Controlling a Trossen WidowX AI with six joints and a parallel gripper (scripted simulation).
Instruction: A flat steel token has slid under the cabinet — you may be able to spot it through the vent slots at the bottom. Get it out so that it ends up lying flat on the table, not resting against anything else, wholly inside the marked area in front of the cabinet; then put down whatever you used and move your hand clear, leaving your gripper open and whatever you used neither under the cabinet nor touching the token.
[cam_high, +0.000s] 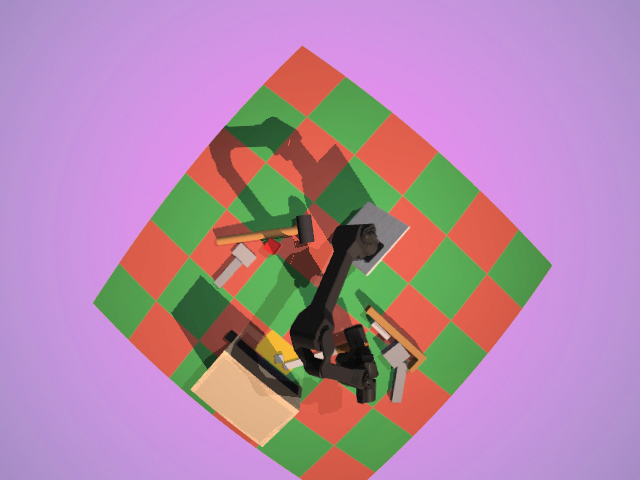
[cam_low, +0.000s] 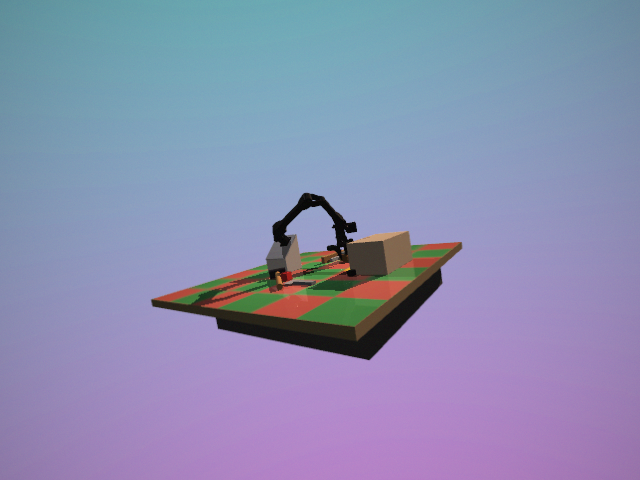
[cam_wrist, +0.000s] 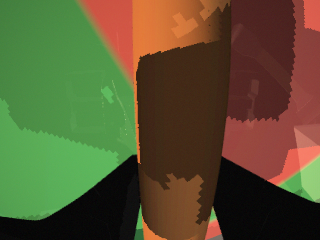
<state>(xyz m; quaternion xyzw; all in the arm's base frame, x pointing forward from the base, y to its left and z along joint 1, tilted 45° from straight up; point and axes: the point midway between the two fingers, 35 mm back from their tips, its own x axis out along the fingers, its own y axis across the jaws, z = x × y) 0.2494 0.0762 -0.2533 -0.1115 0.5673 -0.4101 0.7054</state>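
Right now the pale bar is 9 cm behind my gripper tip and 2 cm to the left of it. Also, from my gripper tip: grey block: 6 cm behind, 12 cm to the left, 1 cm above; then grey bar: 22 cm to the left; then grey token: 23 cm ahead, 16 cm to the right.
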